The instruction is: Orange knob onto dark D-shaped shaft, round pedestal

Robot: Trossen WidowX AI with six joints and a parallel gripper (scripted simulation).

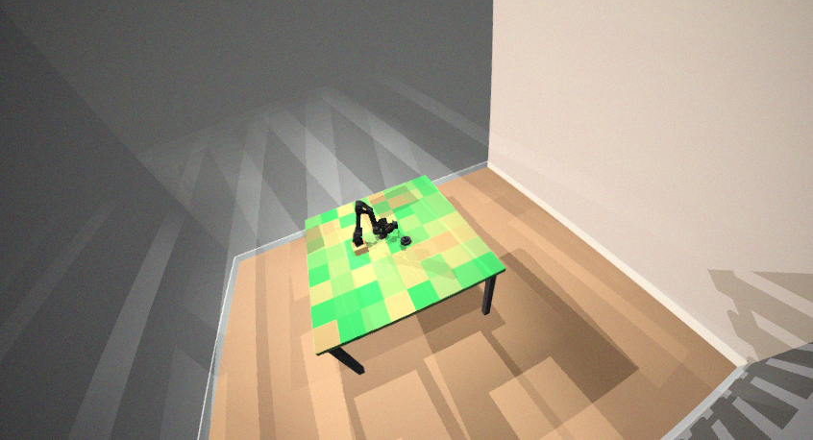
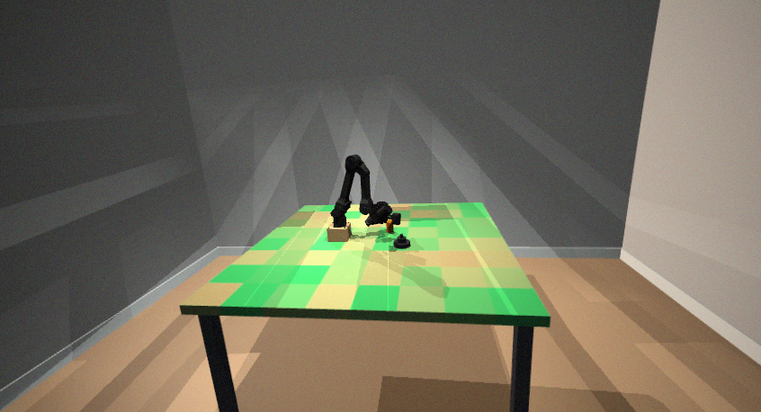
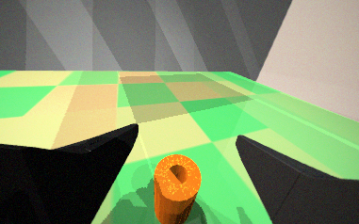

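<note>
Right now my gripper tip is 6 cm above the orange knob, 2 cm past it and 1 cm to the left of it. From my gripper tip the other things lie so: round pedestal (22 cm to the right, 6 cm below, 2 cm ahead).
</note>
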